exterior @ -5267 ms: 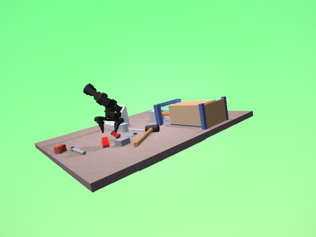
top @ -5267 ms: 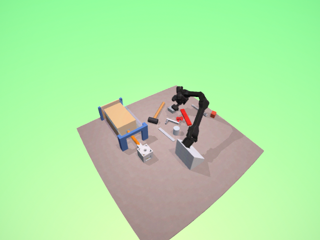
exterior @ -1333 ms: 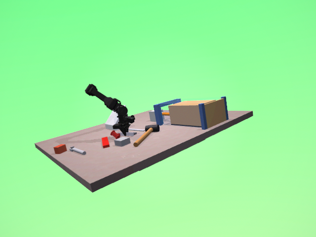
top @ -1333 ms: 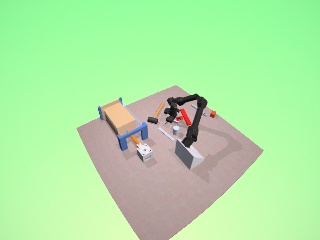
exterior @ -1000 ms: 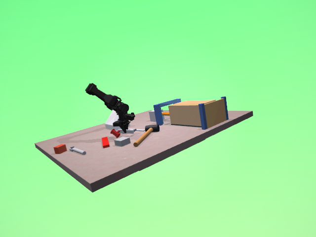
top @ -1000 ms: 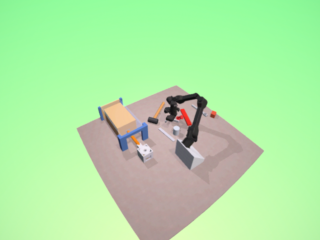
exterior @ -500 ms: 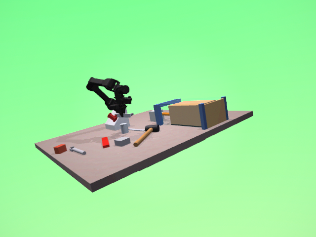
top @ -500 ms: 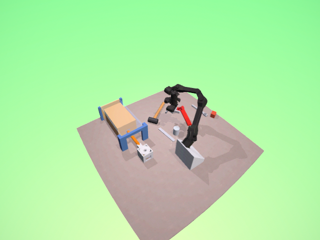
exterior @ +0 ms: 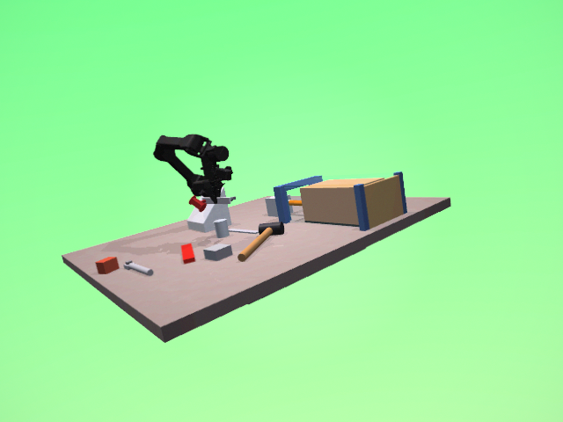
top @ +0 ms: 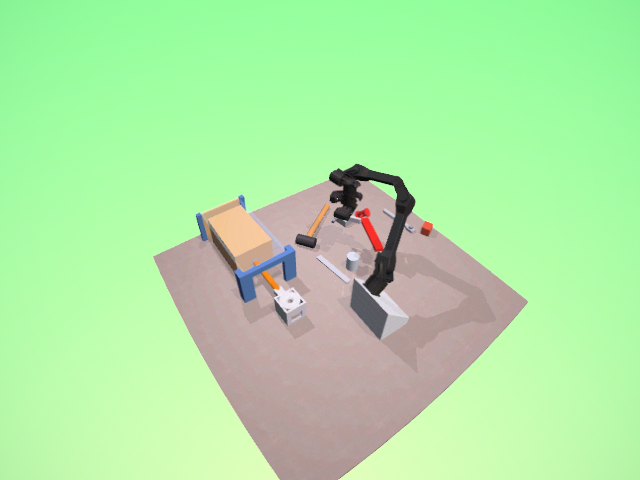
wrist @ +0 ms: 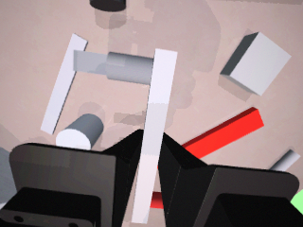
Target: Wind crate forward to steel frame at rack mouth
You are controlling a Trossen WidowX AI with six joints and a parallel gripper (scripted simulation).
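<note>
The winch handle is 1 cm to the right of my gripper tip, 1 cm behind it and 1 cm above it. The rest, counted from my gripper tip: flat steel bar: 16 cm below, 13 cm to the left, 10 cm behind; then red bar: 15 cm to the right, 15 cm below, 1 cm behind; then red grip: 6 cm to the right, 2 cm behind, 1 cm above.
</note>
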